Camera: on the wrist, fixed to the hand. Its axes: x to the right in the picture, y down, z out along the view.
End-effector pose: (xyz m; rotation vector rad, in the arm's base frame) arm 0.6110 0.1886 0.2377 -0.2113 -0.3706 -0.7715
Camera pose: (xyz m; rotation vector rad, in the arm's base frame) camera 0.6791 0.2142 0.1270 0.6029 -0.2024 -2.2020
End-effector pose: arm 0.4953 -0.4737 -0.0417 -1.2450 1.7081 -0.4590
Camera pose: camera 0.3646 -0.4535 -0.0338 -2.1272 0.5515 -1.8425
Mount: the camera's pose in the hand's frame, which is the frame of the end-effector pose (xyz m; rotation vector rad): -0.0160 0.0721 -0.1100 0.2951 0.4029 -1.5411
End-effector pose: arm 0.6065 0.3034 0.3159 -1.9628 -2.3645 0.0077
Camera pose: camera 0.6863 0.2966 0.4214 0.2556 -2.6260 -0.0965
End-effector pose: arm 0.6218 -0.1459 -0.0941 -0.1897 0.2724 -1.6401
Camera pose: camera 0.6608 -0.1283 -0.2195 -0.2380 -0.1523 3.0282
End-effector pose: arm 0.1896 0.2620 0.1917 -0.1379 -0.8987 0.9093
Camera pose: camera 0.2197 0.3236 0.0783 0.5607 -0.2728 -0.4415
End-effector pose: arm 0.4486 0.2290 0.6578 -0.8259 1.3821 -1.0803
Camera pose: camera 0.3495 0.2835 0.5888 -1.5251 0.6370 -2.6387
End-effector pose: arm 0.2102 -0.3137 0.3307 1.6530 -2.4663 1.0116
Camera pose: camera 0.1205 -0.2273 0.3759 2.2538 -0.3618 1.1153
